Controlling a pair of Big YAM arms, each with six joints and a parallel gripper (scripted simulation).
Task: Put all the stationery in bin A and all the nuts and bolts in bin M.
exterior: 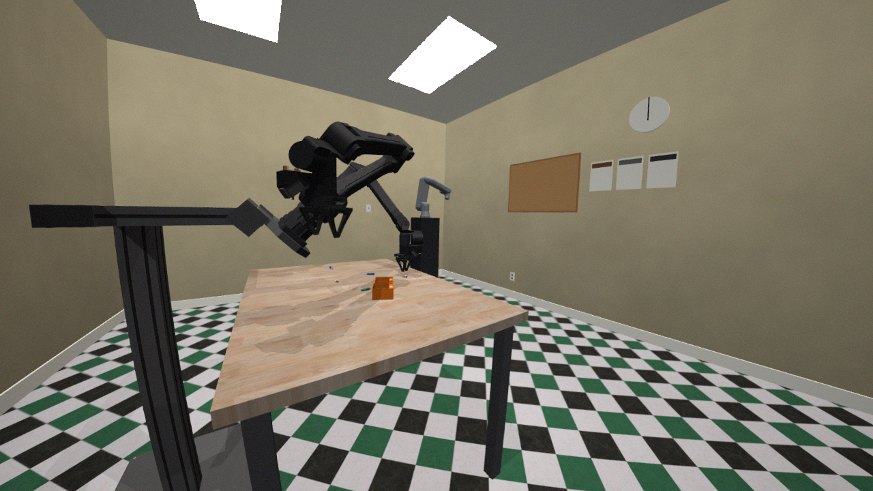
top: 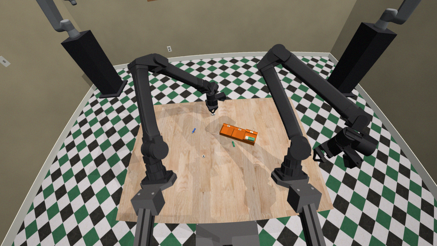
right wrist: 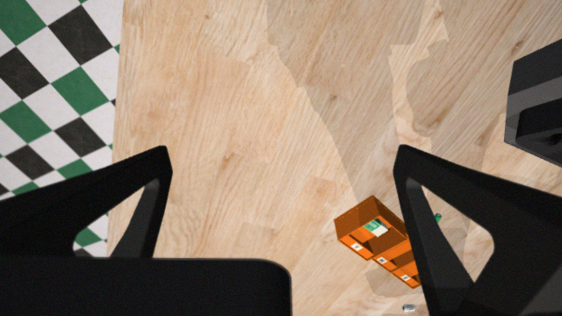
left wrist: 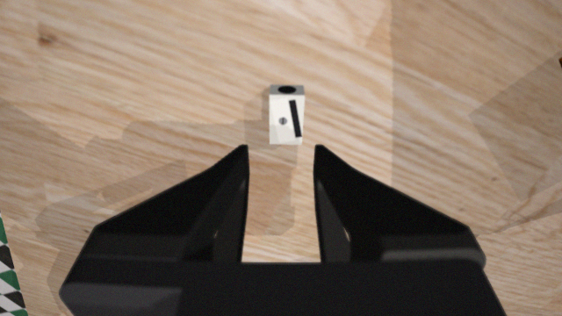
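My left gripper is now 1 cm to the left of the pencil sharpener and 3 cm above it. The rest, counted from my left hand: eraser: 23 cm behind, 25 cm to the right, 3 cm below; green cylinder: 26 cm behind, 14 cm to the right, 4 cm below; blue cylinder: 15 cm behind, 14 cm to the left, 4 cm below.
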